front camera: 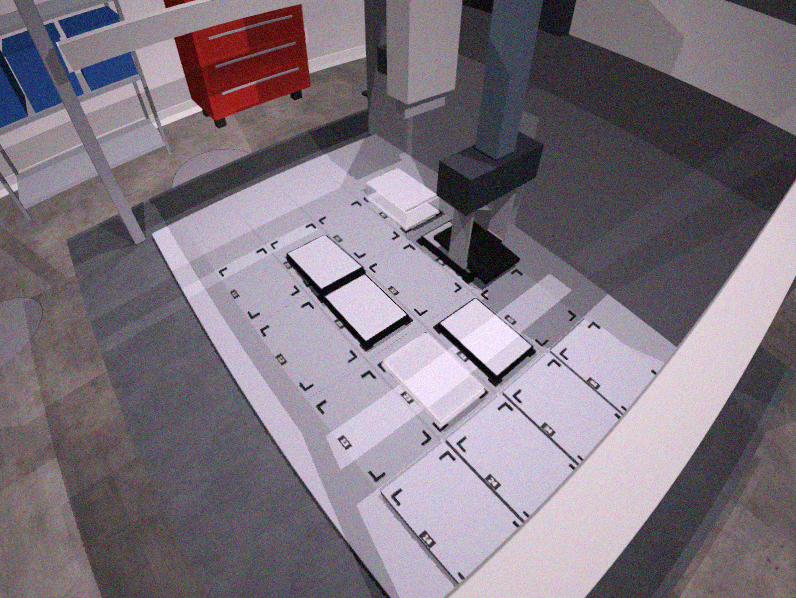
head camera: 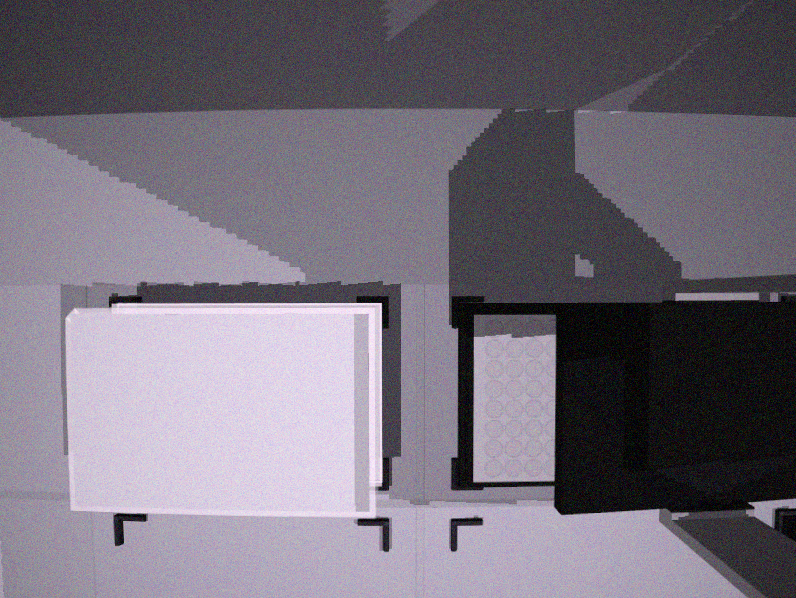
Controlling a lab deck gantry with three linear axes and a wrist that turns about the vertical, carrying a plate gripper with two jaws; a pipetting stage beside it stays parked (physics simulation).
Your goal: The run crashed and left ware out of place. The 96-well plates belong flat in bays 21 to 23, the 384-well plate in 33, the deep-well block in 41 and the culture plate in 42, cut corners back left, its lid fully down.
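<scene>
My gripper is shut on a black slab-like plate, over the right part of bay 42. Below it a 96-well plate with a black skirt sits in bay 42; its left wells show. In bay 41 a flat white lid with a cut back-left corner rests on the white deep-well block, shifted left and frontward. Black-skirted 96-well plates stand in bays 21 and 22; the first looks raised at its right end. The 384-well plate is in 33, a white-rimmed culture plate in 23.
The parked pipetting stage hangs behind and left of the gripper. Black corner brackets mark the bays on the deck. A pale frame bar crosses the front right. A red drawer cabinet and blue bins stand beyond the deck.
</scene>
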